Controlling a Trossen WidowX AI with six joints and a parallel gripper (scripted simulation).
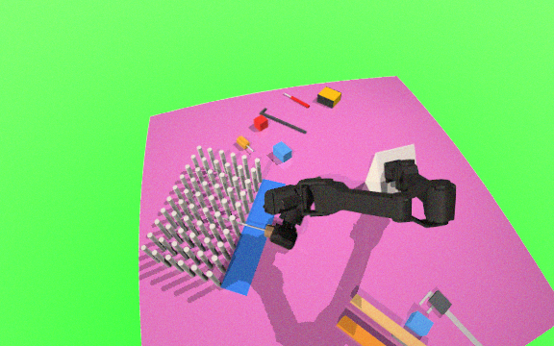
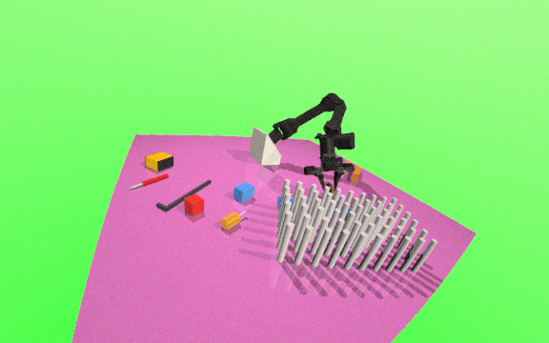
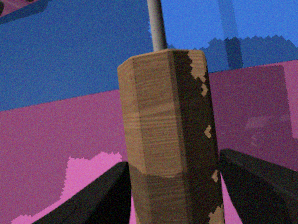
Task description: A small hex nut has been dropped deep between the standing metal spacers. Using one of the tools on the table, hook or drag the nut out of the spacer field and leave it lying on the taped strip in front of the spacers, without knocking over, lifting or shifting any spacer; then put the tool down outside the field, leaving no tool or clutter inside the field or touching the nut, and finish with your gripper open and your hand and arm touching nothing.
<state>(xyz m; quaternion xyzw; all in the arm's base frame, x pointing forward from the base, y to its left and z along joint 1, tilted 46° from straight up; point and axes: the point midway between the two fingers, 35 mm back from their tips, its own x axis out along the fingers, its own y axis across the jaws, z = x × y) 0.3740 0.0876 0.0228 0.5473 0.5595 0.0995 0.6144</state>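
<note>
Right now the blue taped strip is 7 cm ahead of my gripper tip, 4 cm to the right of it and 4 cm below it. The rest, counted from my gripper tip: red cube 49 cm to the right, 4 cm behind, 2 cm below; wooden-handled tool 9 cm ahead, 5 cm to the right; orange-handled tool 40 cm to the right, 4 cm ahead, 2 cm below.
</note>
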